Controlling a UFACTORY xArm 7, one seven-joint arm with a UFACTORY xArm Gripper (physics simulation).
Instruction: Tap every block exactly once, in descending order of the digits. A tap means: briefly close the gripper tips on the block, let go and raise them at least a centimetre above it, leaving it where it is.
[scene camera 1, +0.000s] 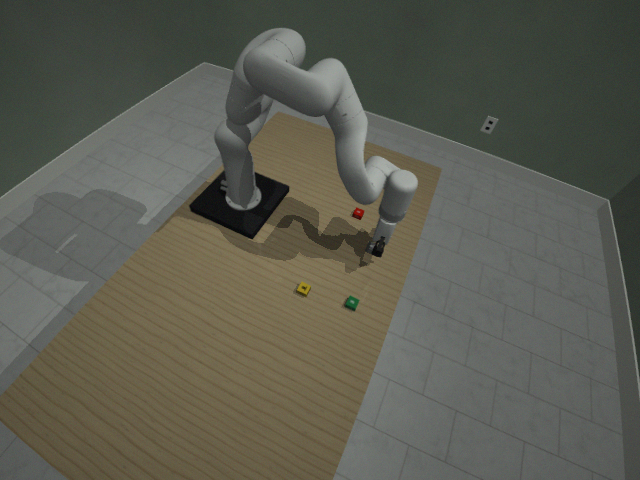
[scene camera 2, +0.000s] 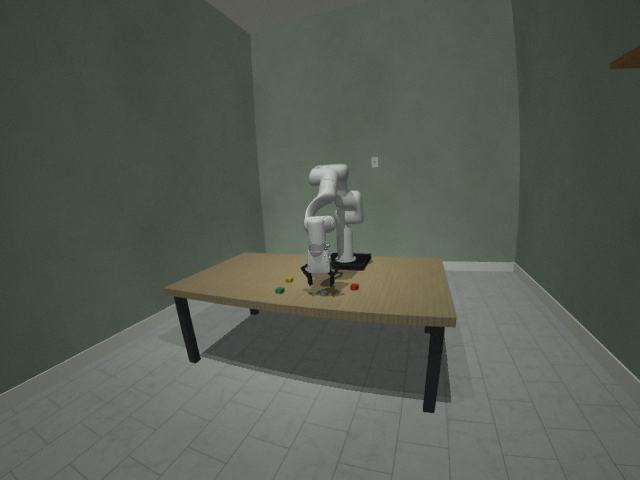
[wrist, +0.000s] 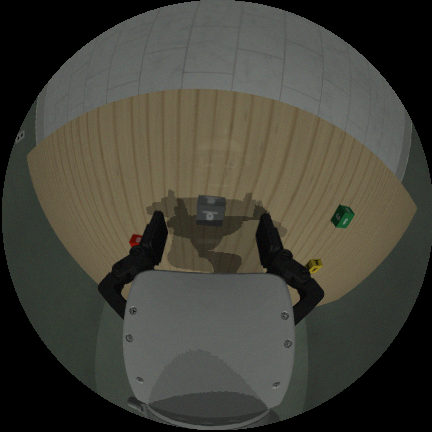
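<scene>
My gripper (scene camera 1: 377, 252) (scene camera 2: 321, 284) (wrist: 211, 222) is open and empty, pointing down above the table. The grey block (scene camera 1: 371, 247) (scene camera 2: 324, 292) (wrist: 210, 210) lies on the table below it; in the wrist view it shows between the two fingers, and in scene camera 1 the gripper partly hides it. The red block (scene camera 1: 358, 212) (scene camera 2: 354, 286) (wrist: 135, 240) is partly behind a finger in the wrist view. The green block (scene camera 1: 352, 302) (scene camera 2: 279, 290) (wrist: 343, 216) and the yellow block (scene camera 1: 303, 288) (scene camera 2: 288, 279) (wrist: 314, 266) lie on the other side. I cannot read the digits surely.
The wooden table (scene camera 1: 217, 351) (scene camera 2: 403, 294) (wrist: 215, 115) carries the arm's black base plate (scene camera 1: 268, 193) (scene camera 2: 361, 261). The table's edge runs near the green block and the gripper. The arm's shadow falls around the grey block.
</scene>
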